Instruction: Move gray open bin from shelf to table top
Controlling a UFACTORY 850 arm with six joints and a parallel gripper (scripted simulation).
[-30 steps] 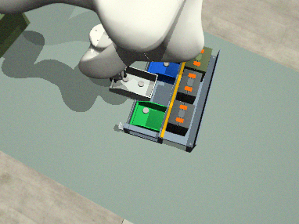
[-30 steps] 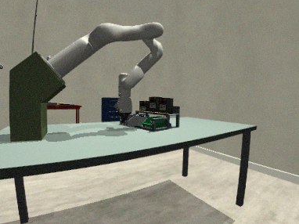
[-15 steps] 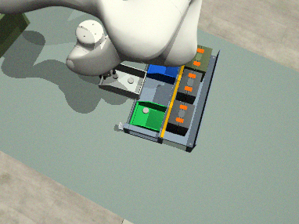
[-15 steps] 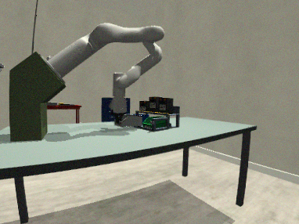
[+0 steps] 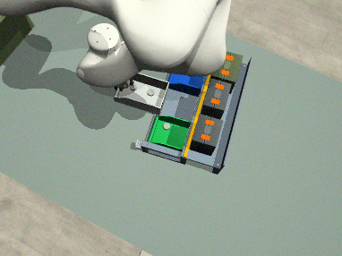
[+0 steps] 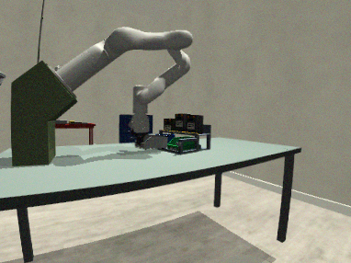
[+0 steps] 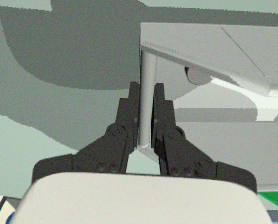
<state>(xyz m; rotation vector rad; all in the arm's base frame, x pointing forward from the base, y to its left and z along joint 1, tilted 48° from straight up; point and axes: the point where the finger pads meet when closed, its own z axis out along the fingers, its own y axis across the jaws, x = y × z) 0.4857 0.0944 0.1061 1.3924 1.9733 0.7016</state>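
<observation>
The gray open bin is 80 mm ahead of my hand, 30 mm to the left of it and 10 mm below it. Also, from my hand: yellow rail: 270 mm ahead, 110 mm to the left, 40 mm above; then blue bin: 200 mm to the left, 180 mm ahead, 20 mm below; then green bin: 270 mm ahead, 20 mm below, 10 mm to the right.
</observation>
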